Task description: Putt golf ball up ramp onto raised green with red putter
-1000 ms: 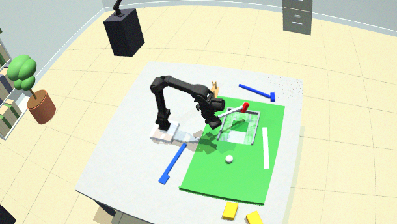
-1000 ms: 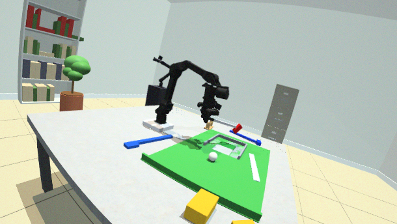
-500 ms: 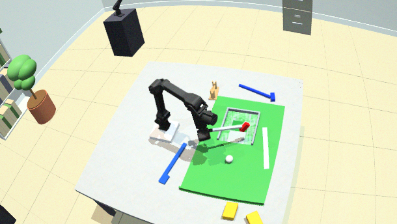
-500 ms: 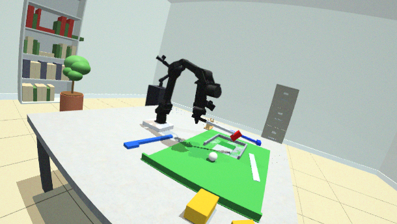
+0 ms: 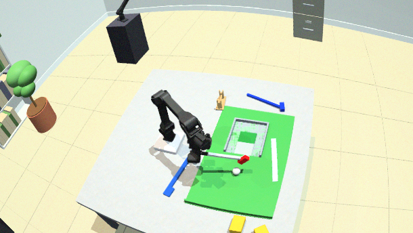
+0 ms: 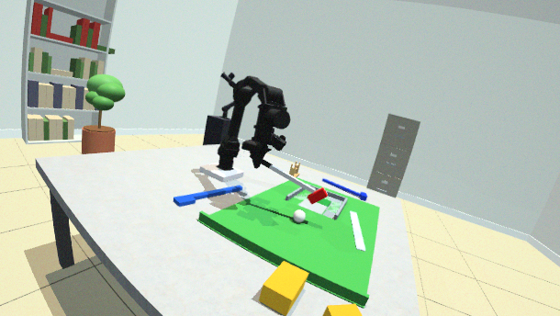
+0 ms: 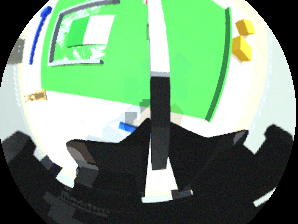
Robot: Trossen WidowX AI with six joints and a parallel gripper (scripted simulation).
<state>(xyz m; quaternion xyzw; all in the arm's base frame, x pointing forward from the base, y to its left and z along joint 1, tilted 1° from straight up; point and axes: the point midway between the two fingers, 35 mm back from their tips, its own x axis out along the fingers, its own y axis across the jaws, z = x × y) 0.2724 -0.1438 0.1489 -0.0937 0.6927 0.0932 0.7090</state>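
Right now my gripper tip is 11 cm short of the red putter and 4 cm to the right of it. Also, from my gripper tip: white golf ball (19 cm ahead, 11 cm below, 3 cm to the left); white strip (37 cm ahead, 17 cm to the left, 13 cm below); green mat (21 cm ahead, 15 cm to the left, 14 cm below).
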